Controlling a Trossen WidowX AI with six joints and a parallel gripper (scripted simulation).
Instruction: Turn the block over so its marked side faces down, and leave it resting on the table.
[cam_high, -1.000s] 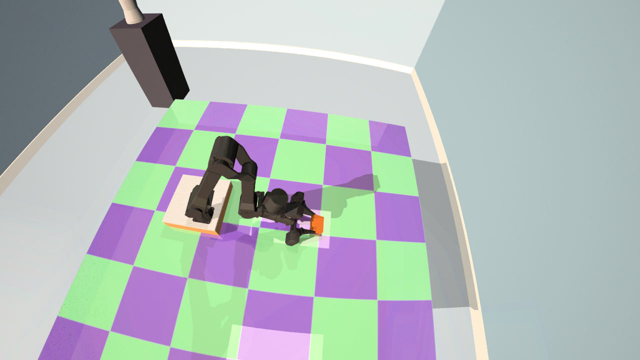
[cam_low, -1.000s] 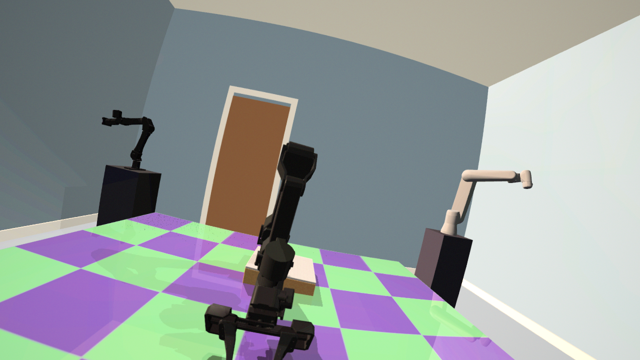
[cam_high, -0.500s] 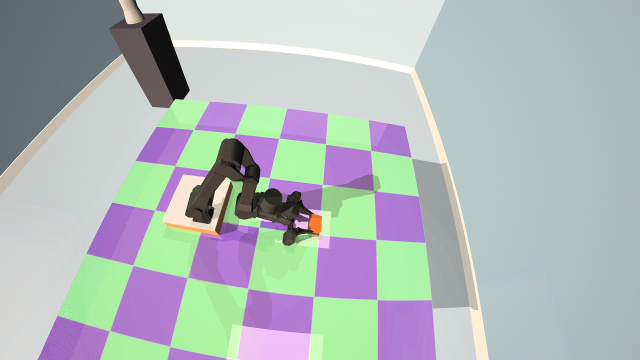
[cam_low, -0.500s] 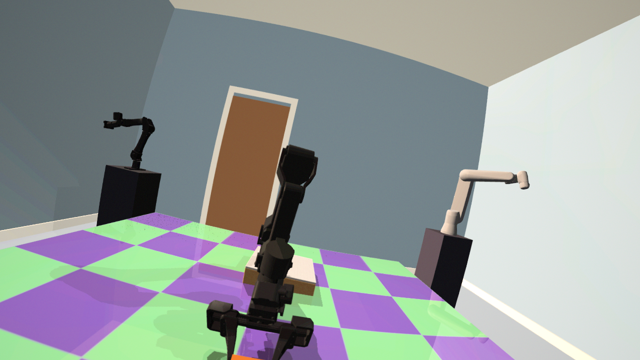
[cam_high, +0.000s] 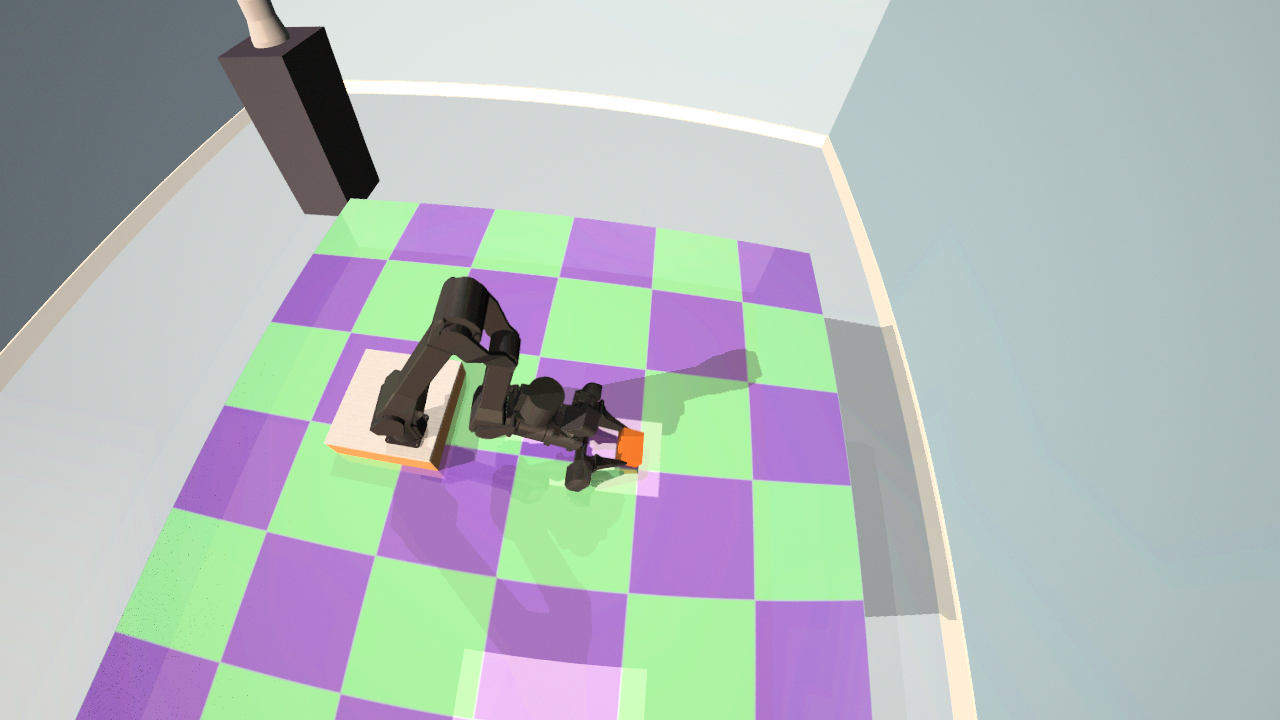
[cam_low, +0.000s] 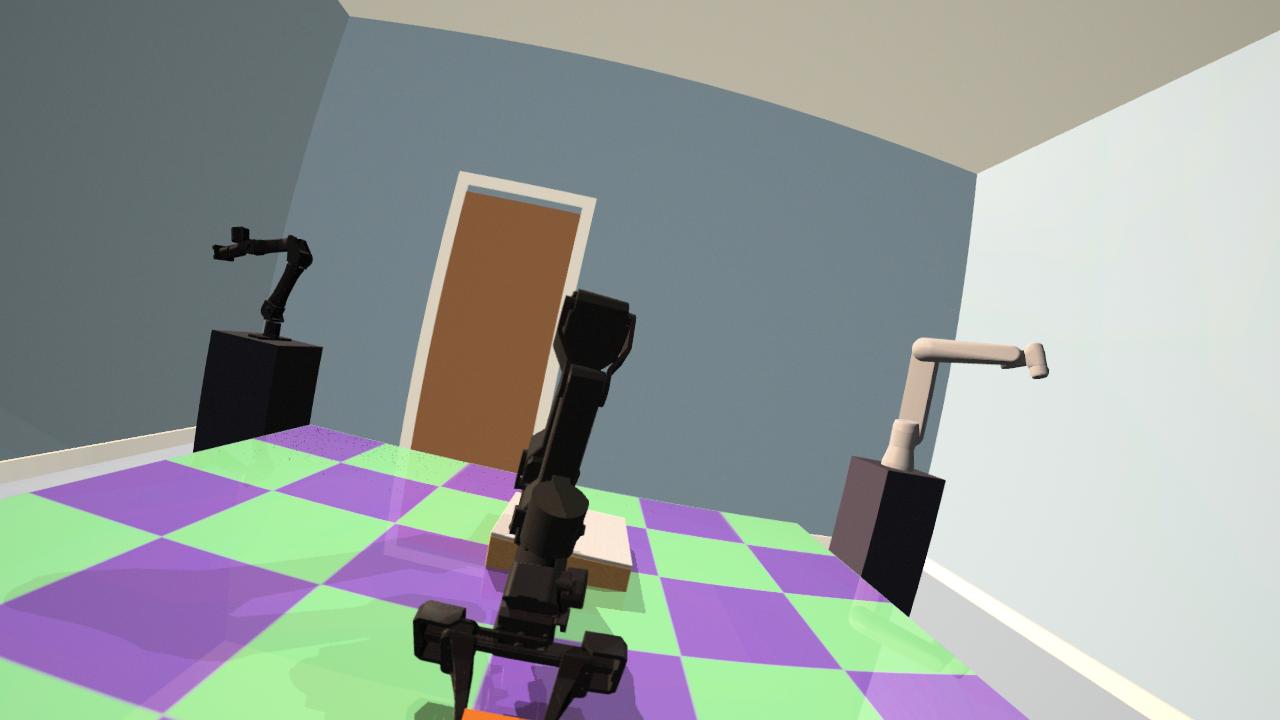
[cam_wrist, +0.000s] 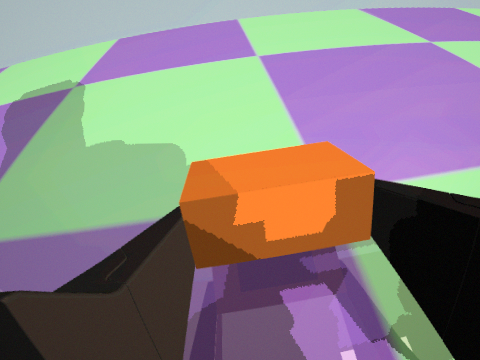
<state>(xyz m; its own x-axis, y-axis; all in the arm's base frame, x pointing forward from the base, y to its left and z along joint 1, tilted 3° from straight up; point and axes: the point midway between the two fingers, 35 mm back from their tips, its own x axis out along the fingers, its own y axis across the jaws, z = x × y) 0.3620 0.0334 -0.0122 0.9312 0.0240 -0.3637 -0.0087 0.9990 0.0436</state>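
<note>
Right now my gripper tip is 10 mm above the block.
</note>
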